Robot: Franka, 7 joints.
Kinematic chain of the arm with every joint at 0, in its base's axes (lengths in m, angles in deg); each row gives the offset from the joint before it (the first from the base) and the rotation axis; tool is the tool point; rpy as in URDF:
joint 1: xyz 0 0 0.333 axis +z
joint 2: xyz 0 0 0 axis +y
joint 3: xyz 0 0 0.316 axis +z
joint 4: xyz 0.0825 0 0 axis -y
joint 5: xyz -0.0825 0 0.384 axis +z
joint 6: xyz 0 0 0 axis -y
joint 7: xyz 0.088 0 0 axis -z
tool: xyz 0 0 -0.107 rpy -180 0 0
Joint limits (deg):
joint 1: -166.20..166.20
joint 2: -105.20..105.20
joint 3: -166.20..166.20
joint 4: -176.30..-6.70
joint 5: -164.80..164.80
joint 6: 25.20..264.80
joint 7: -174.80..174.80
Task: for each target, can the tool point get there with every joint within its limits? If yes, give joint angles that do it. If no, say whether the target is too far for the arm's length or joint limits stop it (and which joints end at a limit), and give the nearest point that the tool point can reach.
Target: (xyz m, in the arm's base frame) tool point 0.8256 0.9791 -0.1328
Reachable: no: too far | nearest point 0.5197 0.6164 0.0398 | short by 0.505 m
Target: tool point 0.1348 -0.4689 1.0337
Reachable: yes | joints 69.14 -29.91 -83.42 -36.43 31.03 158.88 -43.39
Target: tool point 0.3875 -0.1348 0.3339
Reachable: yes | joints 61.35 54.11 -88.58 -160.09 -12.28 242.54 -147.07
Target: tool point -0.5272 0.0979 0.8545
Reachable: yes | joints -51.74 -43.71 -99.55 -42.41 71.92 66.67 52.87
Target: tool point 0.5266 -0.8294 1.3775
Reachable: no: too far | nearest point 0.3151 -0.4962 0.9579 | short by 0.576 m
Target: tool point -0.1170 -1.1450 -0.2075
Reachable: no: too far | nearest point -0.0789 -0.7725 -0.0317 | short by 0.414 m
